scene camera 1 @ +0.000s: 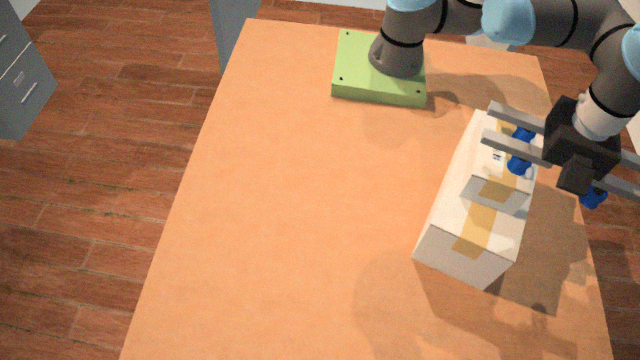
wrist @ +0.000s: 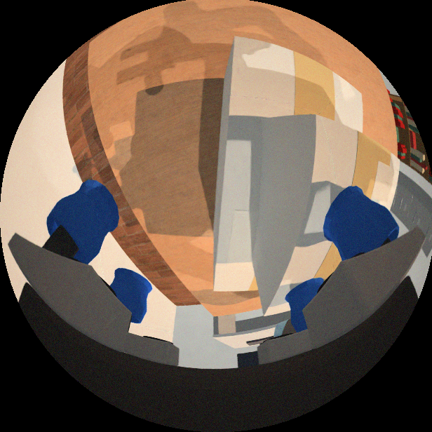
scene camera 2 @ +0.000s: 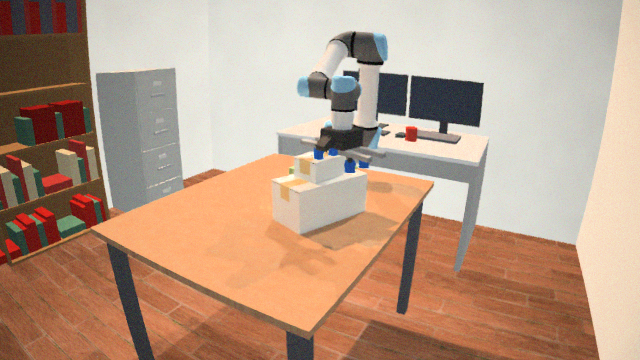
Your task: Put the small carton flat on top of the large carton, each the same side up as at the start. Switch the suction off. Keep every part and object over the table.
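Places are measured from the arm's base along level axes (x ahead, y left, z up), in centimetres.
Pixels of known places: end effector, tool point: (scene camera 1: pixel 552 170) (scene camera 2: pixel 340 164); arm's base, origin of the base link: (scene camera 1: pixel 395 59).
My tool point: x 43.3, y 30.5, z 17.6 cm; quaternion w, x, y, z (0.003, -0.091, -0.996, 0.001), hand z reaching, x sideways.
Observation:
Ahead of a thing's pixels: the offset from my tool point to its top centre. Level surfaces: height alone.
The large carton @[dy -8.4, dx -0.9, dz -6.1 cm] (scene camera 1: pixel 462 257) (scene camera 2: pixel 325 202) (wrist: pixel 262 100), white with tape on its top, stands on the table. The small carton @[dy -9.1, dx -1.3, dz +1.3 cm] (scene camera 1: pixel 515 201) (scene camera 2: pixel 327 171) (wrist: pixel 287 165), white with tape, is over its top, level, with its label side up in scene camera 1. It looks to be resting on the large carton or very close to it; a thin gap cannot be ruled out. My gripper (scene camera 1: pixel 557 165) (scene camera 2: pixel 341 159) (wrist: pixel 220 260) is above, with two blue cups on the small carton's top, holding it. The other two cups hang free beside it.
The wooden table @[dz -21.0 cm] (scene camera 1: pixel 280 200) (scene camera 2: pixel 200 220) carries the green base plate (scene camera 1: pixel 355 65) of the arm. The table's right edge in scene camera 1 runs near the large carton. A grey cabinet (scene camera 2: pixel 125 125), a bookshelf and a desk with monitors (scene camera 2: pixel 445 100) stand off the table.

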